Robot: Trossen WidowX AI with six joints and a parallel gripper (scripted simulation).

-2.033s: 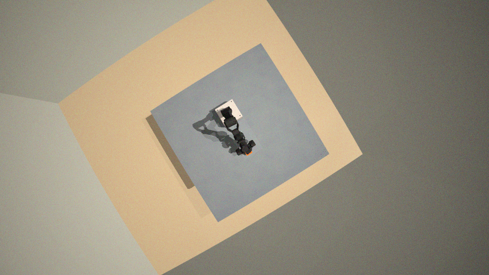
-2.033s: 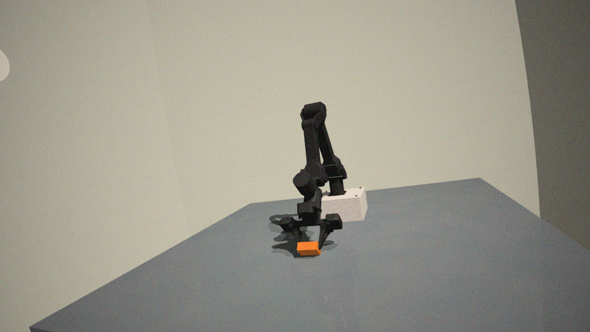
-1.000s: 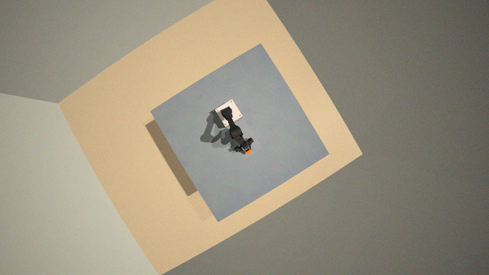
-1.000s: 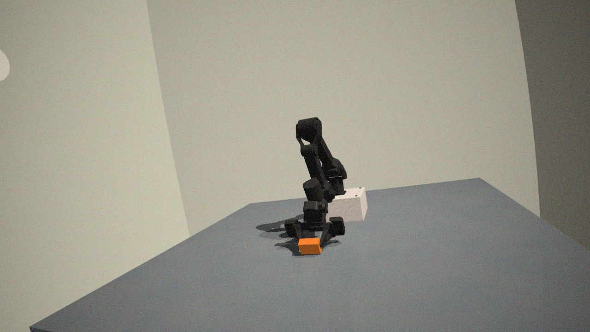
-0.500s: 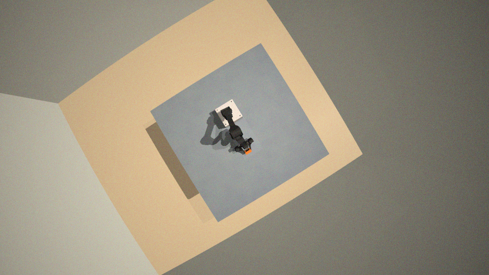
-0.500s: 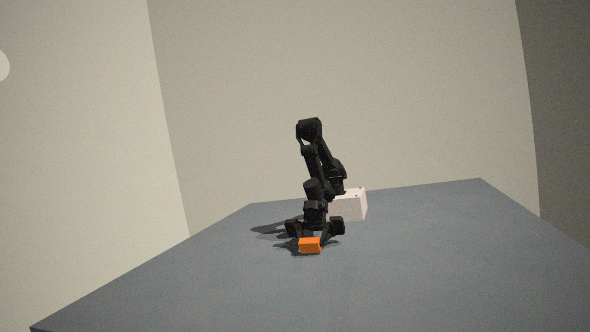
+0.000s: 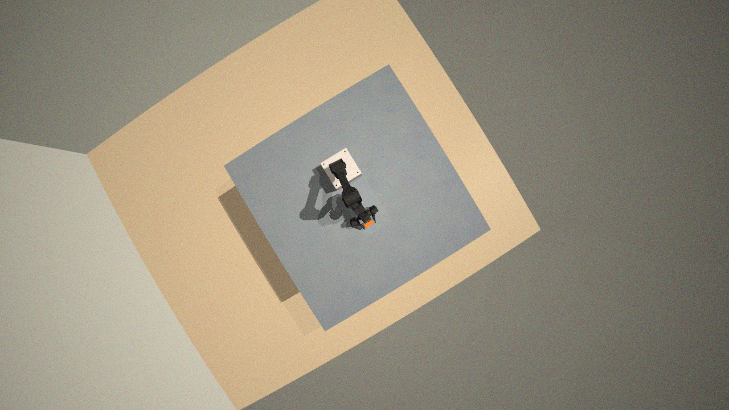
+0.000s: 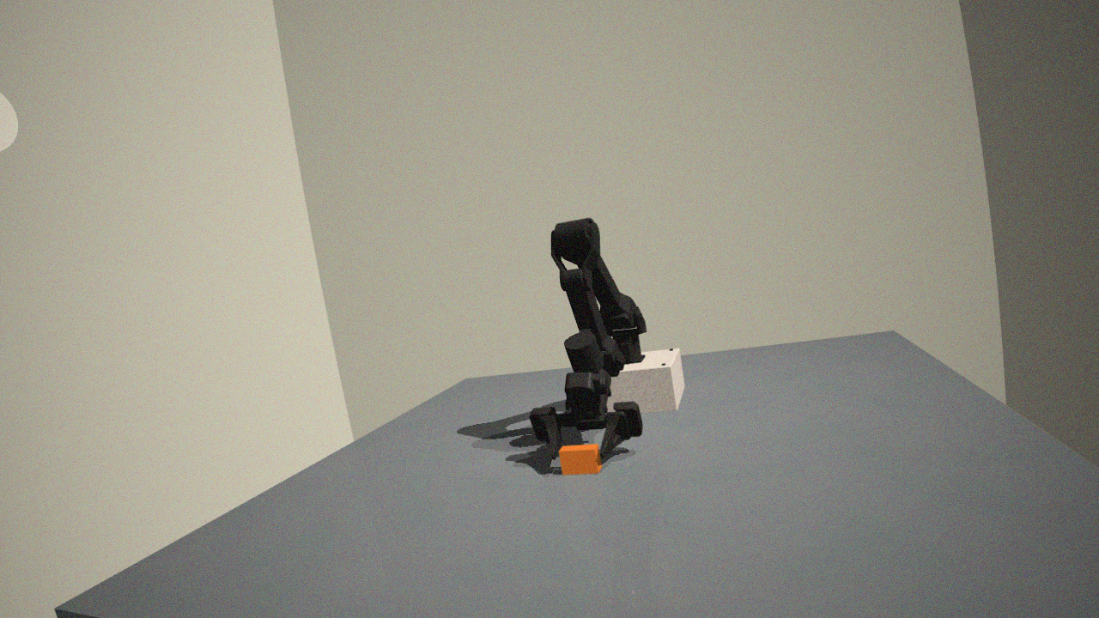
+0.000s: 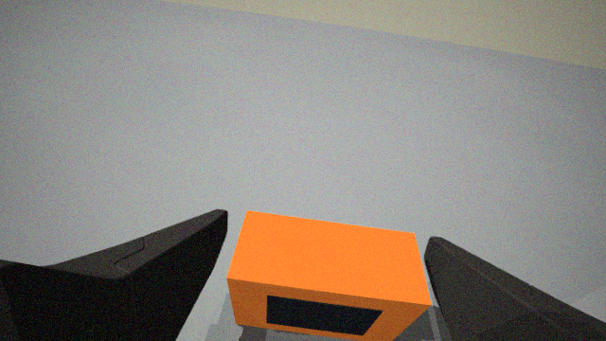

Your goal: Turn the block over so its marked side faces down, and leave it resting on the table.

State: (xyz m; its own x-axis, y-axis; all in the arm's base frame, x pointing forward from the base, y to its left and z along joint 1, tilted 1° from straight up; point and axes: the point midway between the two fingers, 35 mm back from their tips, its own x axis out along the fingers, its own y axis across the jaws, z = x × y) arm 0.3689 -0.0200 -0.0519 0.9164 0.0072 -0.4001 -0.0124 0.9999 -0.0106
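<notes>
Now: gripper tip 20 mm past the orange block and 10 mm above it.
</notes>
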